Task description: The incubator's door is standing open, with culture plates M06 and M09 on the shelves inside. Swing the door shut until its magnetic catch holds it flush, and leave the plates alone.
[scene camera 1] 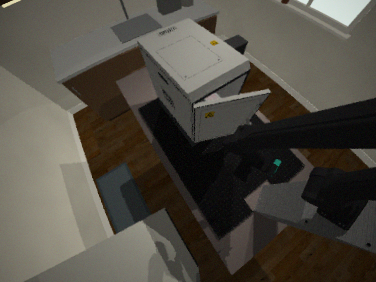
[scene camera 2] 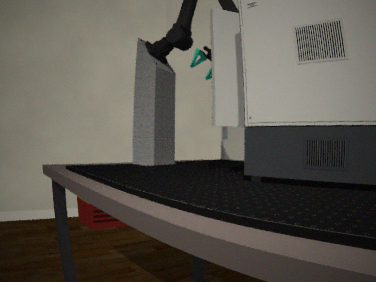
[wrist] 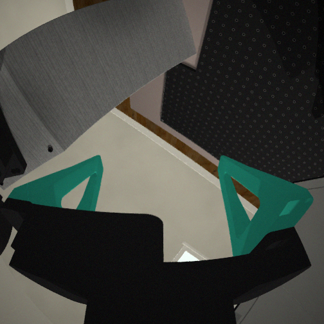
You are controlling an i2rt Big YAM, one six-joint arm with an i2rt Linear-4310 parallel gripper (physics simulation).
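Pixels of known places: gripper, fingertip midpoint: (scene camera 1: 265, 165) (scene camera 2: 198, 72); arm's base, link origin: (scene camera 1: 341, 207) (scene camera 2: 154, 53).
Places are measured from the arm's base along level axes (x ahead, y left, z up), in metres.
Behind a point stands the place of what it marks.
Note:
The white incubator (scene camera 1: 200, 50) {x 0.780, y 0.085, z 0.077 m} (scene camera 2: 280, 95) {x 0.711, y -0.054, z -0.267 m} stands on its dark base. Its door (scene camera 1: 230, 119) {x 0.493, y 0.071, z -0.115 m} (scene camera 2: 225, 75) {x 0.487, y -0.028, z -0.186 m} stands wide open, swung out toward the arm's side. A pale bit of the interior shows above the door in scene camera 1; plates M06 and M09 cannot be made out. My gripper (scene camera 2: 200, 72) {x 0.228, y 0.066, z -0.123 m} (wrist: 160, 161) is open and empty, its teal fingers wide apart. It hangs above the mat near the door's outer side, partly hidden behind the door in scene camera 2. In scene camera 1 one teal finger (scene camera 1: 277, 162) {x 0.224, y 0.075, z -0.026 m} shows beyond the dark wrist. A grey panel shows at the wrist view's lower right.
The arm's grey pedestal (scene camera 1: 285, 200) {x 0.039, y 0.041, z -0.205 m} (scene camera 2: 154, 110) {x 0.087, y -0.039, z -0.263 m} (wrist: 100, 65) stands at the table's end. A black perforated mat (scene camera 1: 175, 155) {x 0.571, y 0.391, z -0.473 m} (scene camera 2: 200, 185) {x 0.596, y -0.200, z -0.472 m} (wrist: 240, 90) lies under the incubator. A red crate (scene camera 2: 100, 216) is below the table. A counter (scene camera 1: 95, 47) stands behind the incubator.

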